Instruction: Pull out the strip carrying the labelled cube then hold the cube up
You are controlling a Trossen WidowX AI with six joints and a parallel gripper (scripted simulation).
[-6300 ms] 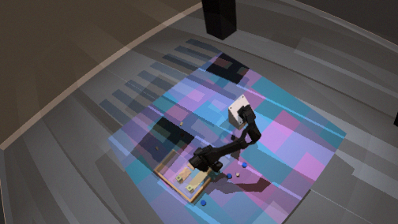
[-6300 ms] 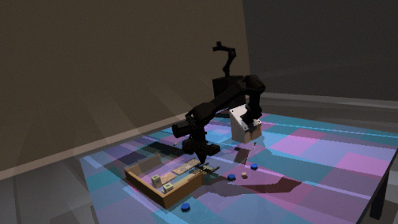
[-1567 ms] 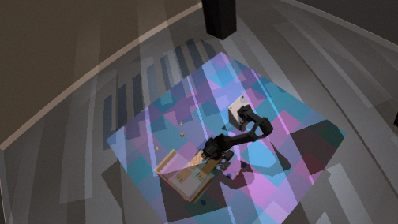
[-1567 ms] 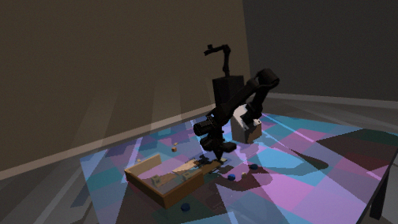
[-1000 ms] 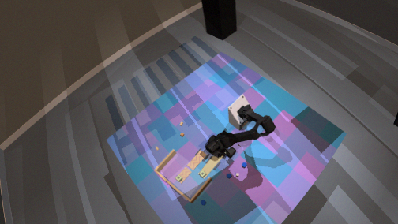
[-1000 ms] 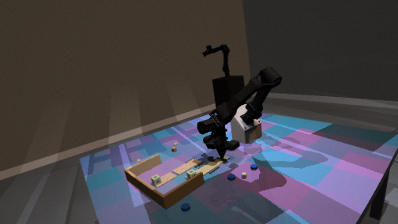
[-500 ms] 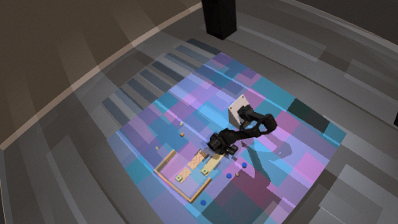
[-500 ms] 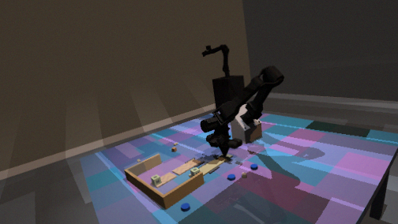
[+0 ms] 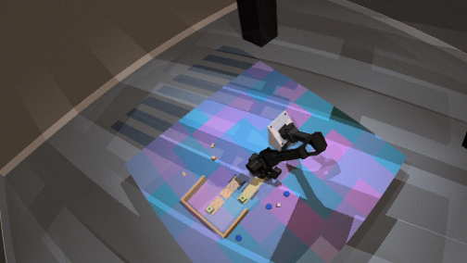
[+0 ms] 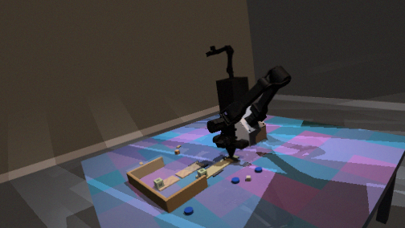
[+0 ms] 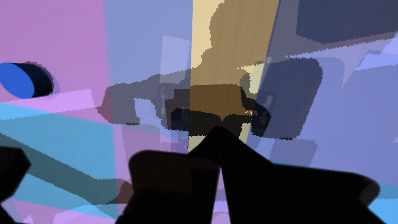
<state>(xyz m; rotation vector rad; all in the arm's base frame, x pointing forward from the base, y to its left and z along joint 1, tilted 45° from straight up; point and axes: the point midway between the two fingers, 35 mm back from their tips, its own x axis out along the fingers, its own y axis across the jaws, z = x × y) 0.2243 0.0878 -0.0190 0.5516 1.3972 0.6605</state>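
My gripper tip is now 90 mm short of the strip and 10 mm to the right of it. Also, from my gripper tip: cream cube: 190 mm to the left, 90 mm ahead.
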